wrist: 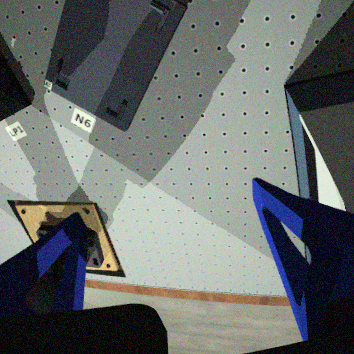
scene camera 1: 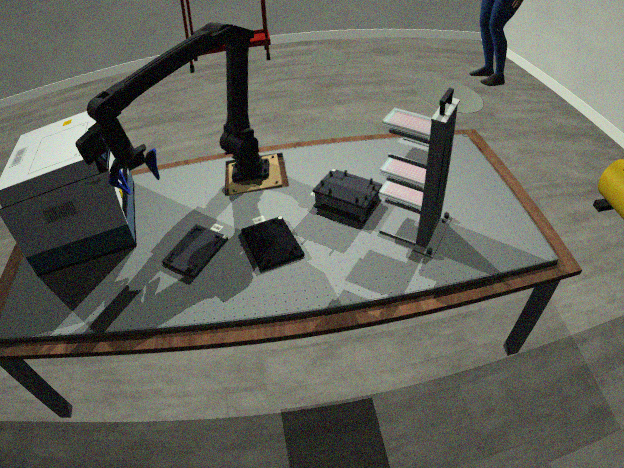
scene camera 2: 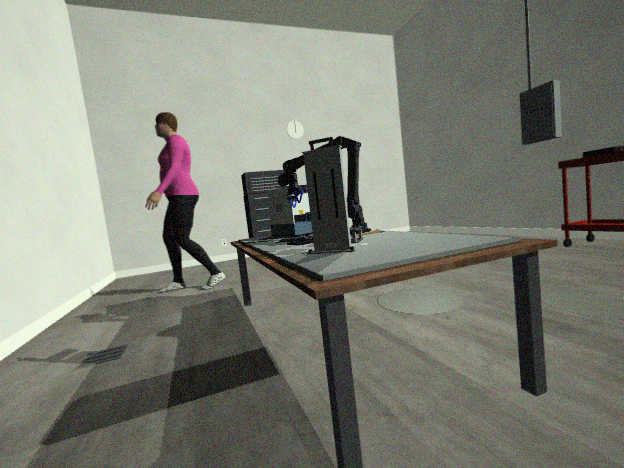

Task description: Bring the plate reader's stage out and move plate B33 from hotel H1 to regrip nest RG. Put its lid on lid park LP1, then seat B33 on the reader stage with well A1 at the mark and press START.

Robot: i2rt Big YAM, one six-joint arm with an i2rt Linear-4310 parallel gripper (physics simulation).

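Places are measured from the arm's base along level axes (x ahead, y left, z up), in metres.
Pixels of known places: gripper, fingertip midpoint: [wrist: 165,204] [scene camera 1: 144,186] [scene camera 2: 296,205]; arm's base, link origin: [scene camera 1: 251,171].
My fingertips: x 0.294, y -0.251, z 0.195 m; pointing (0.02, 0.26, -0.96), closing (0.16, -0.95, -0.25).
For each thing: its top centre in the pictures, then the offset to it from my fingertips.
- plate reader, top centre: [scene camera 1: 53,143] [scene camera 2: 299,187] 0.097 m back, 0.310 m right, 0.132 m up
- Lid park LP1, top centre: [scene camera 1: 270,238] [scene camera 2: 305,238] 0.039 m ahead, 0.325 m left, 0.180 m down
- dark flat nest marked N6, top centre: [wrist: 101,50] [scene camera 1: 193,247] [scene camera 2: 295,236] 0.053 m ahead, 0.112 m left, 0.182 m down
- dark block with upright posts, top centre: [scene camera 1: 348,182] [scene camera 2: 345,225] 0.106 m back, 0.543 m left, 0.124 m down
My gripper [scene camera 1: 143,185] [scene camera 2: 297,199] [wrist: 165,204] is open and empty, raised beside the front face of the plate reader [scene camera 1: 65,201] [scene camera 2: 267,201] [wrist: 332,145]. The reader's front shows edge-on in scene camera 1; its START button cannot be made out and no extended stage is visible there. The hotel [scene camera 1: 437,176] [scene camera 2: 327,201] stands at the other end of the table, with several pink-and-clear plates on its shelves; their labels cannot be read. Lid park LP1 [scene camera 1: 272,244] [wrist: 11,80] is a dark square holder. Nest RG cannot be identified by its label.
A dark flat nest marked N6 [scene camera 1: 195,251] [wrist: 125,55] lies between LP1 and the reader. A dark block with upright posts [scene camera 1: 347,193] stands between LP1 and the hotel. The arm's base plate [scene camera 1: 278,171] [wrist: 102,225] is at the table's back edge. A person [scene camera 2: 176,166] stands beyond the table.
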